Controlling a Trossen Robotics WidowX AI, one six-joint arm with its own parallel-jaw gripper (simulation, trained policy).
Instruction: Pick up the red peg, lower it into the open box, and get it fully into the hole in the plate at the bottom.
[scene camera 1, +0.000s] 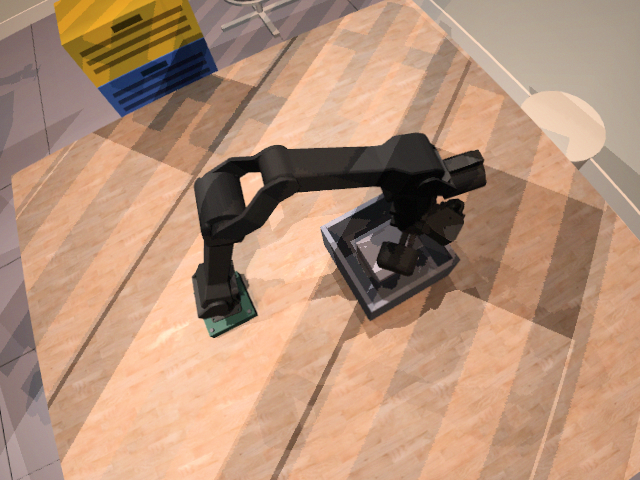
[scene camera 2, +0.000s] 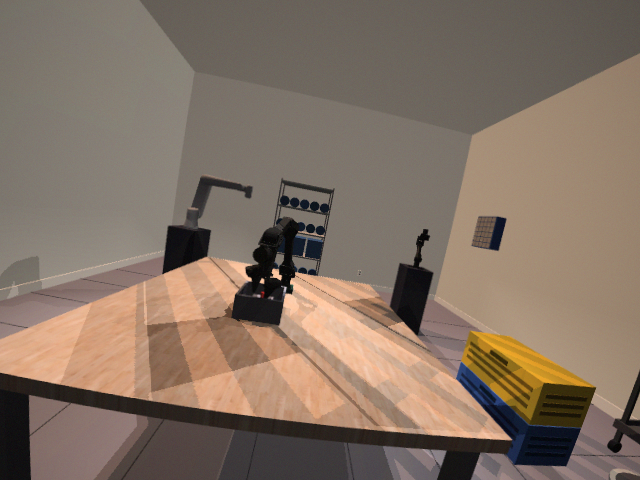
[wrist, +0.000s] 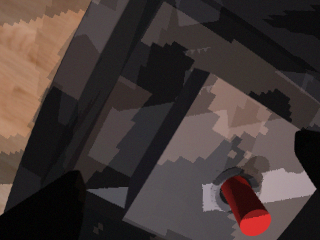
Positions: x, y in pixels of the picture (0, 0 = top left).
my gripper: scene camera 1 408, 240; scene camera 2; wrist
box: scene camera 1; scene camera 2 246, 307; wrist
same spot on my gripper: (wrist: 62, 202) = (scene camera 2: 263, 295)
same spot on box: (wrist: 121, 74) = (scene camera 1: 423, 246)
